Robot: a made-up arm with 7 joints. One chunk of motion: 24 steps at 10 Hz.
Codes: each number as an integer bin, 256 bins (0 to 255) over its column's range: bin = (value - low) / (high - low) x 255, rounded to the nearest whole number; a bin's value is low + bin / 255 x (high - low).
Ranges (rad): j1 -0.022..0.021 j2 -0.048..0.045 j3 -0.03..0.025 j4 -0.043..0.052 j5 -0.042..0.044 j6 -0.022..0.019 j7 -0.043..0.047
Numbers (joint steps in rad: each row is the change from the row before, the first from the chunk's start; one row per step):
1: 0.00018 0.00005 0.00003 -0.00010 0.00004 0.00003 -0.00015
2: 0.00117 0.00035 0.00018 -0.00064 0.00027 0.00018 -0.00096
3: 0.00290 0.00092 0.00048 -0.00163 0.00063 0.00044 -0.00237
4: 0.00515 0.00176 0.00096 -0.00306 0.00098 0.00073 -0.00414
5: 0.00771 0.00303 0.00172 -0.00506 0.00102 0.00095 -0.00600
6: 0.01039 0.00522 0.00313 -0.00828 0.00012 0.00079 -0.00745
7: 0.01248 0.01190 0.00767 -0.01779 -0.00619 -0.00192 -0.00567
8: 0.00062 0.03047 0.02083 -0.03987 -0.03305 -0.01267 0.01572
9: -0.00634 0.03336 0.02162 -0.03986 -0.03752 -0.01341 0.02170
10: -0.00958 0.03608 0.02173 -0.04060 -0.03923 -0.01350 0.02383
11: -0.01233 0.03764 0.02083 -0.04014 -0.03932 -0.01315 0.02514
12: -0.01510 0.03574 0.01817 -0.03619 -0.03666 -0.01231 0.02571
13: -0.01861 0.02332 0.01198 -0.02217 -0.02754 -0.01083 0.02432
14: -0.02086 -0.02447 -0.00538 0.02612 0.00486 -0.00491 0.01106
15: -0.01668 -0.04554 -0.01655 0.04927 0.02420 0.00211 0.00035
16: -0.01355 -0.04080 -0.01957 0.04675 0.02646 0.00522 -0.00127
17: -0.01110 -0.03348 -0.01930 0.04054 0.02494 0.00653 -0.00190
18: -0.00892 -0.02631 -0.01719 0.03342 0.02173 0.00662 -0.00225
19: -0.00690 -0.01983 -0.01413 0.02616 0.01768 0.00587 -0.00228
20: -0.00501 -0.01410 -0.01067 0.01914 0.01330 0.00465 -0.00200
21: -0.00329 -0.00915 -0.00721 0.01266 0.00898 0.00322 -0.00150
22: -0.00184 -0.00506 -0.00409 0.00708 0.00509 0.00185 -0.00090
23: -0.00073 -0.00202 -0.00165 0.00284 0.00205 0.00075 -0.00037
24: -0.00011 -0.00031 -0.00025 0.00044 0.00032 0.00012 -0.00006
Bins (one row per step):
1: 132 132 139 115 125 137 121
2: 137 133 140 114 125 138 119
3: 148 134 141 111 126 140 115
4: 161 136 144 107 127 141 110
5: 176 140 147 102 128 143 105
6: 192 146 154 93 125 142 101
7: 204 164 175 68 106 125 106
8: 134 215 236 8 27 58 166
9: 93 223 239 8 13 53 183
10: 74 231 240 6 8 53 189
11: 57 235 236 8 8 55 193
12: 41 230 223 18 16 60 195
13: 20 196 195 56 43 69 191
14: 7 65 114 186 139 106 153
15: 32 7 62 248 196 150 123
16: 50 20 48 241 203 169 118
17: 65 40 50 224 198 177 116
18: 78 59 59 205 189 178 115
19: 90 77 74 186 177 173 115
20: 101 93 90 167 164 166 116
21: 111 107 106 149 151 157 118
22: 120 118 120 134 140 148 119
23: 126 126 131 123 131 141 121
24: 130 131 138 117 125 138 122

